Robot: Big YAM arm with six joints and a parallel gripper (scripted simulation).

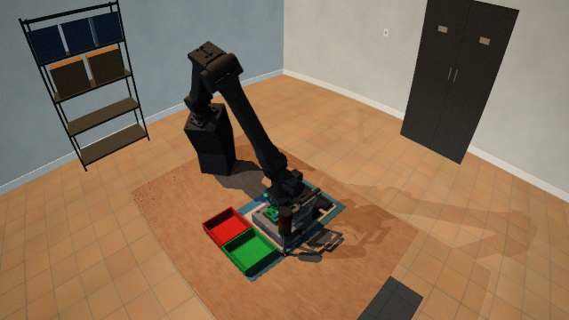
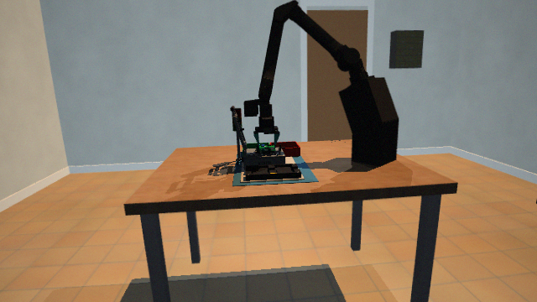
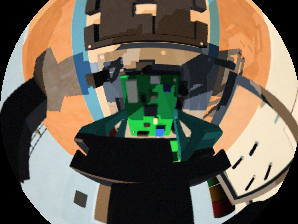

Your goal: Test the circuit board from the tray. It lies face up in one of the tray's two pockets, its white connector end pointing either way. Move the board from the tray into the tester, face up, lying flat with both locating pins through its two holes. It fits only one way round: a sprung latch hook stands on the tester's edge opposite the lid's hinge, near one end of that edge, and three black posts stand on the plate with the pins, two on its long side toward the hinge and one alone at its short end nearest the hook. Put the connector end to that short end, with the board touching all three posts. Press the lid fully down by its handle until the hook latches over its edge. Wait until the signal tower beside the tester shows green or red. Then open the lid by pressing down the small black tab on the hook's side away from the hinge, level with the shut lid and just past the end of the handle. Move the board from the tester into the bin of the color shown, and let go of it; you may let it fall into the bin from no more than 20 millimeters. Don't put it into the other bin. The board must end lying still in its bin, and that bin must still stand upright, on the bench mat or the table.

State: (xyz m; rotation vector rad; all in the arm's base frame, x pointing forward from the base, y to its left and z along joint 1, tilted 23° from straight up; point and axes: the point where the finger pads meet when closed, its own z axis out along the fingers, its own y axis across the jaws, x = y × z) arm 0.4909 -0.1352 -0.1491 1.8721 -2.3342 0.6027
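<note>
Right now the green circuit board is right at my hand. From my hand the other things lie so: green bin 10 mm behind, 210 mm to the right, 70 mm below; then tester lid 120 mm ahead, 30 mm to the right, 100 mm above; then red bin 150 mm behind, 170 mm to the right, 70 mm below.
</note>
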